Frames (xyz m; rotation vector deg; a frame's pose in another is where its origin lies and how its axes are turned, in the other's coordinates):
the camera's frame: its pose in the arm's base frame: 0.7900 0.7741 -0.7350 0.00 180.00 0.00
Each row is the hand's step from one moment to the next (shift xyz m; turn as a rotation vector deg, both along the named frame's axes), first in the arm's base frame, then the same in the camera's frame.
Working: the arm's base frame: its pose in the camera's frame: 0.7900 -0.7741 -0.7350 0.00 180.00 0.00

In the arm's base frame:
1: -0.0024 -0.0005 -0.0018 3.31 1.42 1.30
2: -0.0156 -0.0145 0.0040 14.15 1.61 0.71
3: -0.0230 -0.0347 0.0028 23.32 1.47 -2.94
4: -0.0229 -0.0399 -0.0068 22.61 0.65 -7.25
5: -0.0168 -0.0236 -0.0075 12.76 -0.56 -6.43
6: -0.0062 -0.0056 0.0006 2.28 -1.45 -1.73
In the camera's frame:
1: 0.0024 -0.0005 0.0018 -3.31 1.42 -1.30
2: 0.0156 -0.0145 -0.0040 -14.15 1.61 -0.71
3: 0.0230 -0.0347 -0.0028 -23.32 1.47 2.94
4: 0.0229 -0.0399 0.0068 -22.61 0.65 7.25
5: 0.0168 -0.0236 0.0075 -12.76 -0.56 6.43
6: 0.0062 -0.0056 -0.0006 -2.28 -1.45 1.73

